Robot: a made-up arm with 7 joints.
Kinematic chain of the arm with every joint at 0, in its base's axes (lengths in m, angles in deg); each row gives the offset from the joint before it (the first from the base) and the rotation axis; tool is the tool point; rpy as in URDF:
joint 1: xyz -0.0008 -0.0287 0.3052 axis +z
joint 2: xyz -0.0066 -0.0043 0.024 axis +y
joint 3: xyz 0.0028 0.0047 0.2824 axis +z
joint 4: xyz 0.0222 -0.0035 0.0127 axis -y
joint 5: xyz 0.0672 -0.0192 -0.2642 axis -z
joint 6: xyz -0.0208 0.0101 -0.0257 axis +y
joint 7: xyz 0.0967 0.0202 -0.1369 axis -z
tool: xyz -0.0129 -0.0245 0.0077 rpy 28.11 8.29 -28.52
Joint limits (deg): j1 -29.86..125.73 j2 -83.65..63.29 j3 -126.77..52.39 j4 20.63..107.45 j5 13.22..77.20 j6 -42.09..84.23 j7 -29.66..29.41
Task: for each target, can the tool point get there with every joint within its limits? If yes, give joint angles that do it. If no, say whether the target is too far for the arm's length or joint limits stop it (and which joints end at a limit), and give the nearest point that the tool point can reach.
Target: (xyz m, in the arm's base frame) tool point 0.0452 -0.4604 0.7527
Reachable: yes | joints -0.77 -11.29 -71.78 98.13 23.97 33.69 9.94
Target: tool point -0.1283 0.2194 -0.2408
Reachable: no: joint limits stop it (at a limit: joint 2, joint 5, joint 7) | nearest point -0.1267 0.2163 -0.0171 | short by 0.224 m
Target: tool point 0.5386 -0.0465 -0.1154
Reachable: no: joint limits stop it (at a limit: joint 2, joint 5, joint 7) | nearest point 0.4679 -0.0442 0.0293 | short by 0.161 m
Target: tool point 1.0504 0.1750 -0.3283
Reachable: no: too far | nearest point 0.5865 0.0851 0.1238 | short by 0.654 m
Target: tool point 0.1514 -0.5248 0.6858
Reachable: yes | joints 49.10 -21.92 -103.02 98.83 69.65 30.70 -23.53
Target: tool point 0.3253 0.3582 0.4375
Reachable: yes | joints 44.04 15.48 4.41 77.64 48.11 42.35 0.53
